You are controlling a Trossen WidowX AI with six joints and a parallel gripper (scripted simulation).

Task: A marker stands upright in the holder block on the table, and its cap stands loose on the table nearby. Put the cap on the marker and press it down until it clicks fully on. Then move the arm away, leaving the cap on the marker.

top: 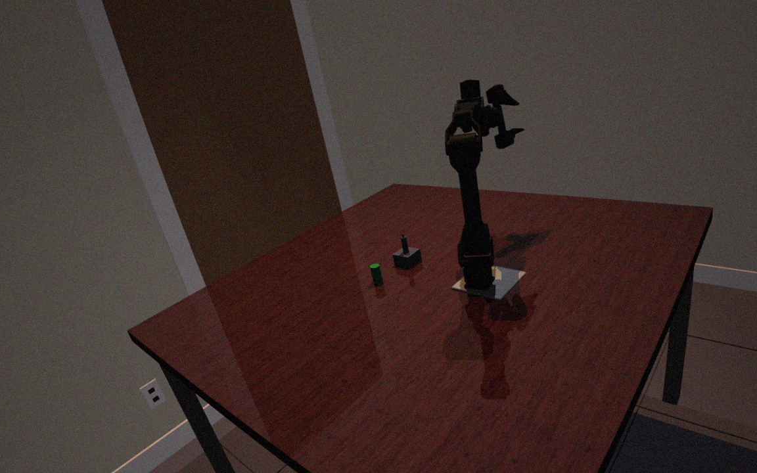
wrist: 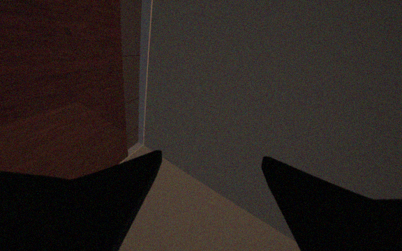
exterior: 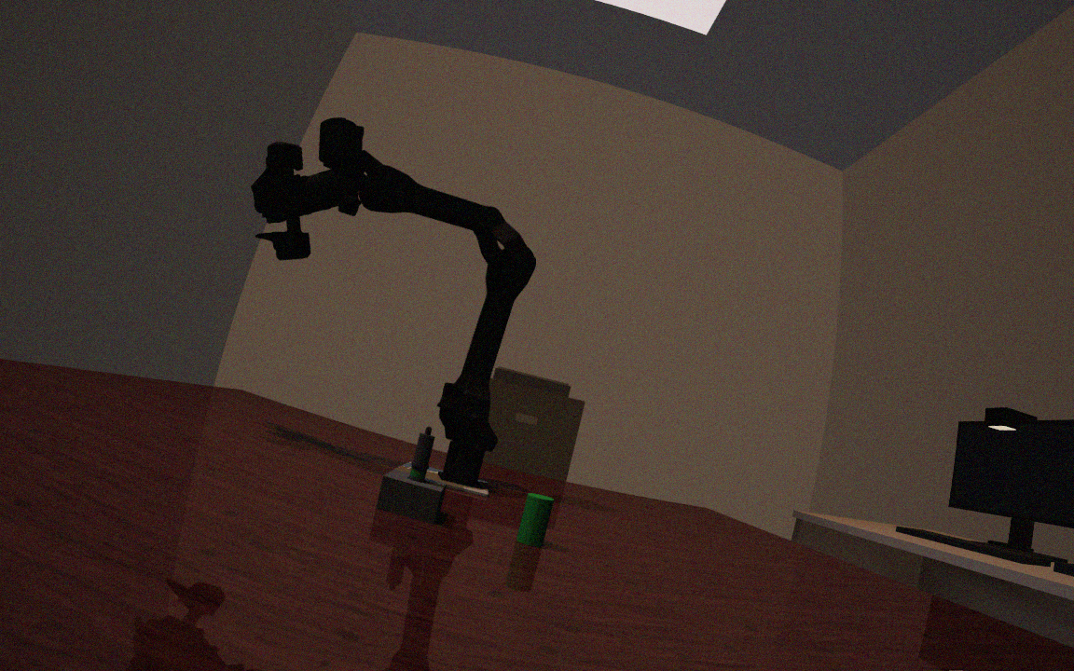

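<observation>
The green cap lies 31 cm ahead of my gripper tip, 49 cm to the left of it and 31 cm below it. From my gripper tip the other things lie so: grey holder block (28 cm ahead, 37 cm to the left, 32 cm below).
</observation>
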